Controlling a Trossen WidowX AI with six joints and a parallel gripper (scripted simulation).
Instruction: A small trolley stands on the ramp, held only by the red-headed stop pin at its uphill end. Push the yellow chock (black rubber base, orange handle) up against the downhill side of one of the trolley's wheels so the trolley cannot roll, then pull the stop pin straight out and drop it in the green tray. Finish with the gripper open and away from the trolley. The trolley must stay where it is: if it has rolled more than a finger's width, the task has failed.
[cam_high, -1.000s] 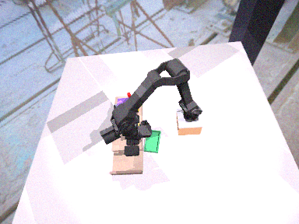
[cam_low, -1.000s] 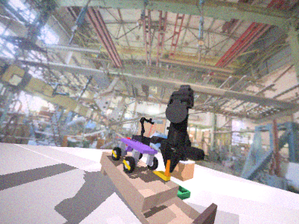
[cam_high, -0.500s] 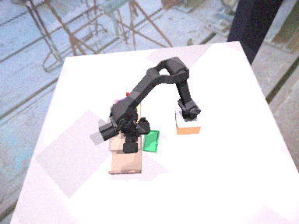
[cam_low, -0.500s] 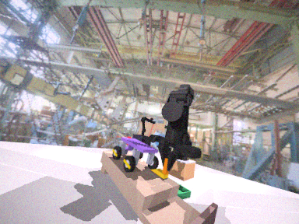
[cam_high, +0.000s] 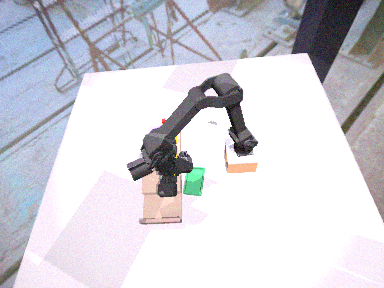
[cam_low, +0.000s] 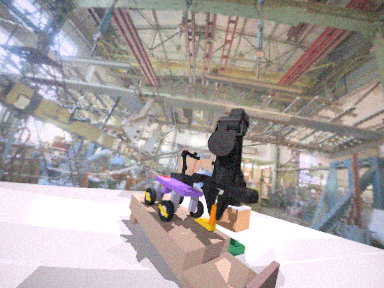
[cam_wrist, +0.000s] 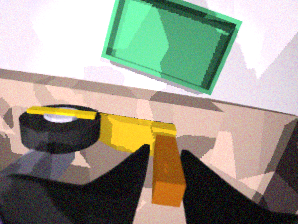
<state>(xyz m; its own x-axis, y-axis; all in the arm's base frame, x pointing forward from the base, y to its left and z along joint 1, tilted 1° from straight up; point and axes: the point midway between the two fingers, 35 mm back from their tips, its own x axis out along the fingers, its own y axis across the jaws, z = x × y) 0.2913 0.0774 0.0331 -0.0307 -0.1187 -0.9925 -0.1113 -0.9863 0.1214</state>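
Now: gripper tip 2 cm to the left of the yellow chock and 1 cm above it. The rest, counted from my gripper tip: green tray: 8 cm behind, 1 cm to the right, 10 cm below; then brown ramp: 4 cm ahead, 12 cm to the right, 4 cm below; then purple trolley: 4 cm ahead, 13 cm to the right, 2 cm above.
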